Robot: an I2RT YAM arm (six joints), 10 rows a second.
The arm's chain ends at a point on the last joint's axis. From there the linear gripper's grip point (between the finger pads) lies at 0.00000 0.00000 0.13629 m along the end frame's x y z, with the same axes.
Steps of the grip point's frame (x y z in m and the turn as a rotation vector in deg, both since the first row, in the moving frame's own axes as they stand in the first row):
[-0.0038, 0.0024, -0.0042, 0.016, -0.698, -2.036]
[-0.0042, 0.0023, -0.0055, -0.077, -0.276, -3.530]
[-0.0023, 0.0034, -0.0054, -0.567, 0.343, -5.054]
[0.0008, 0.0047, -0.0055, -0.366, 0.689, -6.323]
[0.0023, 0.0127, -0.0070, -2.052, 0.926, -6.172]
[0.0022, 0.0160, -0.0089, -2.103, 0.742, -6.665]
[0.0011, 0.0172, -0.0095, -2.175, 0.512, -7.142]
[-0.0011, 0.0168, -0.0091, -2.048, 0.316, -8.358]
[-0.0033, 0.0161, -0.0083, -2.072, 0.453, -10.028]
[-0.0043, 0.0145, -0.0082, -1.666, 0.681, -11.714]
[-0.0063, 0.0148, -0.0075, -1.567, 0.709, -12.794]
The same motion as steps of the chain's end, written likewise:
[-0.0021, 0.0024, -0.0042, 0.016, -0.698, -2.036]
[-0.0035, 0.0021, -0.0055, -0.077, -0.276, -3.530]
[-0.0032, 0.0021, -0.0054, -0.567, 0.343, -5.054]
[-0.0009, 0.0039, -0.0055, -0.366, 0.689, -6.323]
[-0.0002, 0.0079, -0.0069, -2.052, 0.926, -6.172]
[0.0001, 0.0111, -0.0088, -2.103, 0.742, -6.665]
[-0.0004, 0.0121, -0.0094, -2.175, 0.512, -7.142]
[-0.0022, 0.0120, -0.0090, -2.048, 0.316, -8.358]
[-0.0048, 0.0113, -0.0082, -2.072, 0.453, -10.028]
[-0.0063, 0.0107, -0.0081, -1.666, 0.681, -11.714]
[-0.0084, 0.0113, -0.0074, -1.567, 0.709, -12.794]

